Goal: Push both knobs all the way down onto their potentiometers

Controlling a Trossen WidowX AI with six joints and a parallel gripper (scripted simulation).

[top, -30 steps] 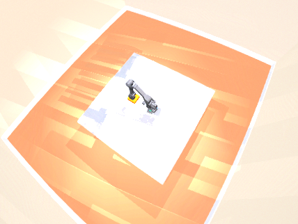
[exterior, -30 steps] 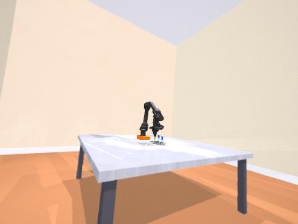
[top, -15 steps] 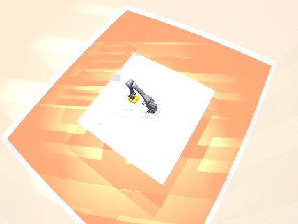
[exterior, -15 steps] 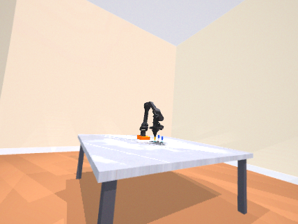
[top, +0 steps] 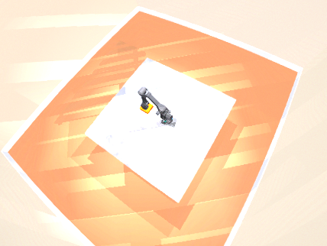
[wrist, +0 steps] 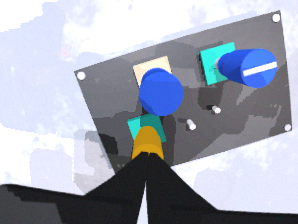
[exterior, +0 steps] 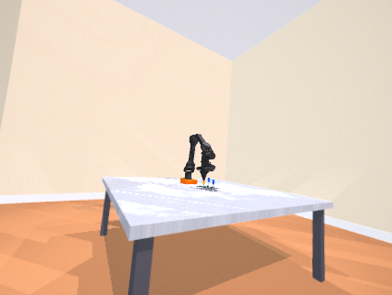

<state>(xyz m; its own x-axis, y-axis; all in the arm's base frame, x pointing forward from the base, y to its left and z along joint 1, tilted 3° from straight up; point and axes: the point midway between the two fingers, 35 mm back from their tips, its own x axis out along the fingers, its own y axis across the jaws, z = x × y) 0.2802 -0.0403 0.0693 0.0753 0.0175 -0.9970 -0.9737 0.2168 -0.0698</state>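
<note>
The yellow knob is 2 cm below my gripper tip. Round my gripper tip: teal potentiometer 6 cm ahead, 5 cm to the left, 2 cm below.
</note>
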